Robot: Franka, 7 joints.
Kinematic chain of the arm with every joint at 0, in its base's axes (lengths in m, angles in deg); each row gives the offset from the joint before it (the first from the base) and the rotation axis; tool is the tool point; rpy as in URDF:
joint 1: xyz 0 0 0.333 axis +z
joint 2: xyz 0 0 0 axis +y
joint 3: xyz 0 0 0.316 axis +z
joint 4: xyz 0.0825 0 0 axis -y
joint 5: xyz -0.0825 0 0.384 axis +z
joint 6: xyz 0 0 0 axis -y
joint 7: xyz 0.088 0 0 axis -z
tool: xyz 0 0 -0.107 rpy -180 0 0
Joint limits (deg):
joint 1: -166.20..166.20
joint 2: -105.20..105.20
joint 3: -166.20..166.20
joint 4: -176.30..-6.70
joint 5: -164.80..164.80
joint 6: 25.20..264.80
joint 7: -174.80..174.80
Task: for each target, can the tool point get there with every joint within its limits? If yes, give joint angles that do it. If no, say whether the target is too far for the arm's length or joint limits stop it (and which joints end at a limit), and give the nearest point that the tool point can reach.
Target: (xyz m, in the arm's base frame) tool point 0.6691 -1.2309 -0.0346
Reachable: no: too far | nearest point 0.3963 -0.7291 0.1153 | short by 0.591 m
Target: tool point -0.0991 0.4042 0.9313
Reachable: yes | joints 128.26 46.72 -105.94 -41.38 62.56 238.62 -70.21
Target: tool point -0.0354 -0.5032 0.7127
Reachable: yes | joints 12.98 -60.09 -49.03 -98.16 -81.89 76.51 20.71
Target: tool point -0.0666 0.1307 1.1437
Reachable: yes | joints 125.38 -17.87 -10.47 -41.37 52.81 114.06 -50.58
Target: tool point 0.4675 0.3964 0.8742
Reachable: yes | joints 79.67 61.90 -129.34 -56.68 98.38 119.23 -29.91
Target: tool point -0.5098 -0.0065 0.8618
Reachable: yes | joints -98.74 11.20 -78.52 -72.98 -93.82 80.24 82.25
